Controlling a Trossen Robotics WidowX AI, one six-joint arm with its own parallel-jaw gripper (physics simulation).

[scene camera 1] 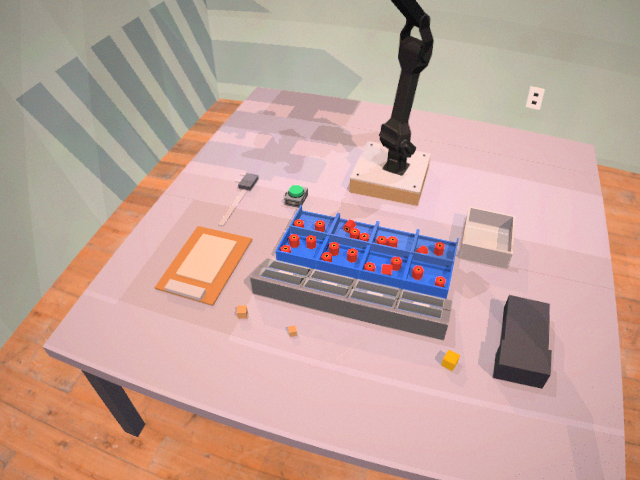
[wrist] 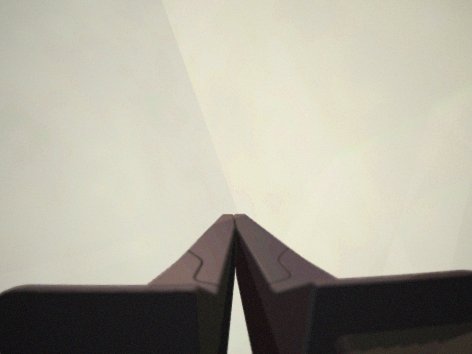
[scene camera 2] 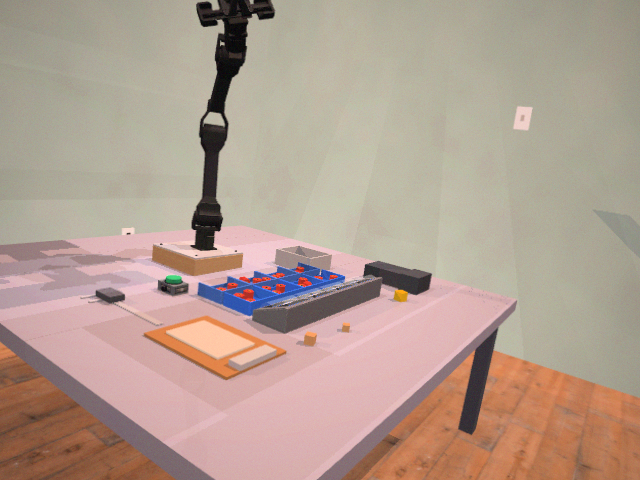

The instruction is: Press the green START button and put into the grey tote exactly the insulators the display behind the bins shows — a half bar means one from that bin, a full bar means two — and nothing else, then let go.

Labels:
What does my gripper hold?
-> Nothing.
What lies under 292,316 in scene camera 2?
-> A grey display bar.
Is my gripper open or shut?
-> Shut.

